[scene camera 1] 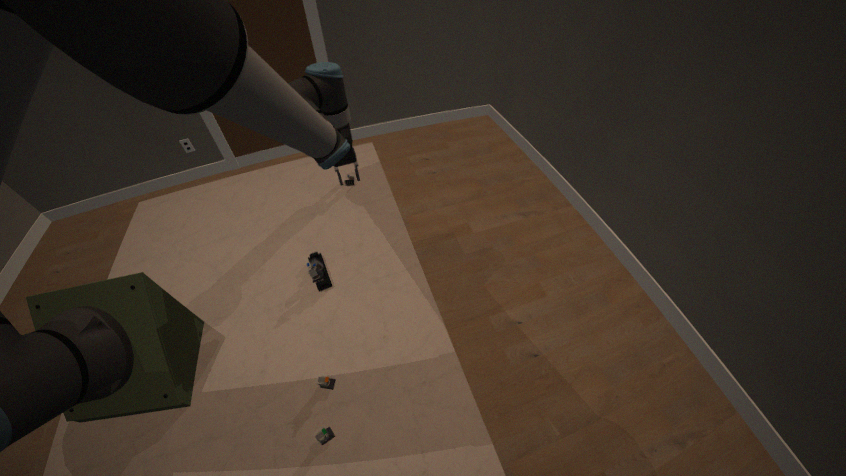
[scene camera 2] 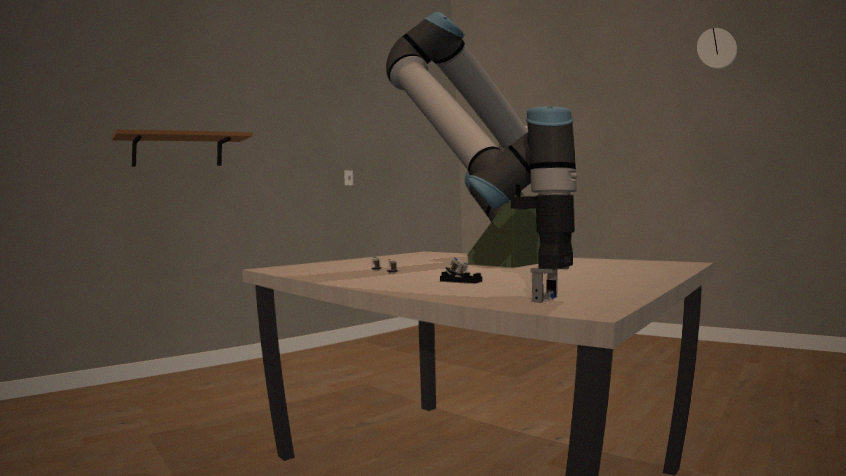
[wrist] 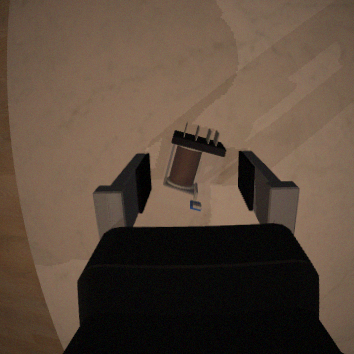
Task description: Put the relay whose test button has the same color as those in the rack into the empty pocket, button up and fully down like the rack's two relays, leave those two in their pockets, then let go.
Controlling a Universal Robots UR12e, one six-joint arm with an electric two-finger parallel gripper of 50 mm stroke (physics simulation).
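Frame: origin at the arm's base, x up, y right, z ahead, level; millimetres.
Where they show: gripper, between the fingertips: (scene camera 1: 349, 181) (scene camera 2: 544, 299) (wrist: 194, 170); arm's base, origin of its link: (scene camera 1: 91, 351) (scene camera 2: 519, 223).
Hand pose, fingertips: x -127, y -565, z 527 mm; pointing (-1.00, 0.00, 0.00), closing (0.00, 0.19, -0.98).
Each offset is from my fingertips to the top centre of the thing. Level surfaces: height alone.
A relay with a blue test button {dx +18, dy +4, dz +2 mm} (scene camera 1: 349, 182) (scene camera 2: 550, 296) (wrist: 185, 167) lies on its side on the table, its black base and pins pointing away from the palm in the wrist view. My gripper (scene camera 1: 349, 179) (scene camera 2: 544, 297) (wrist: 194, 170) is open, its fingers low on either side of the relay, with gaps visible in the wrist view. The black rack {dx +20, dy +350, dz -79 mm} (scene camera 1: 324, 285) (scene camera 2: 460, 278) holds relays {dx +60, dy +377, dz -78 mm} (scene camera 1: 315, 269) (scene camera 2: 457, 267) with blue buttons; they look tilted and overlap. The empty pocket cannot be made out clearly. Two other relays stand apart, one with an orange button {dx +41, dy +633, dz -53 mm} (scene camera 1: 325, 382) (scene camera 2: 392, 266), one with a green button {dx +41, dy +733, dz -58 mm} (scene camera 1: 324, 435) (scene camera 2: 376, 264).
The green robot pedestal (scene camera 1: 141, 355) (scene camera 2: 511, 239) stands on the table {dx -3 mm} (scene camera 1: 390, 313) (scene camera 2: 366, 290). The rack stands between the gripper and the orange and green relays. The lying relay is near a table corner, and a table edge shows at the left in the wrist view.
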